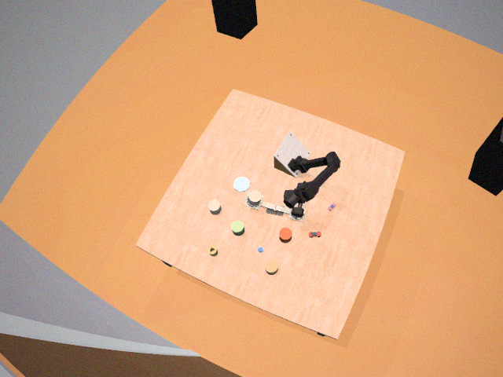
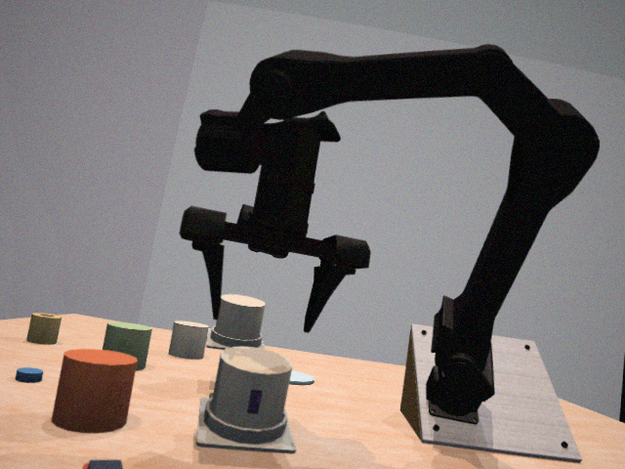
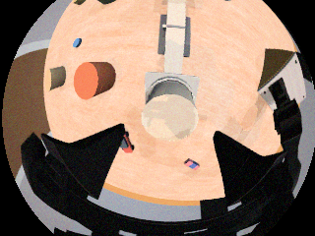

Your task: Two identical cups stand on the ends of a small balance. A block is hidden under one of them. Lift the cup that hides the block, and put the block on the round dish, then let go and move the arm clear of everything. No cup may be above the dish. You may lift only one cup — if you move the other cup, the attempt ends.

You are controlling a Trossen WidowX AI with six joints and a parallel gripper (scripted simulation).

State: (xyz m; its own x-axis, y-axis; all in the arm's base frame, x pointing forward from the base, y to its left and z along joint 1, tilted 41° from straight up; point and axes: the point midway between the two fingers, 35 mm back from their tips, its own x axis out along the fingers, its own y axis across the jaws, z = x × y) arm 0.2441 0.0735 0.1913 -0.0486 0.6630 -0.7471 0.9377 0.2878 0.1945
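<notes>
Right now the pale-green block is 80 mm below my gripper tip. The rest, counted from my gripper tip: small balance 130 mm to the right, 100 mm below, 50 mm ahead; red toy car 140 mm to the left, 110 mm below, 60 mm ahead; red-orange cylinder 140 mm ahead, 90 mm below, 10 mm to the left.
</notes>
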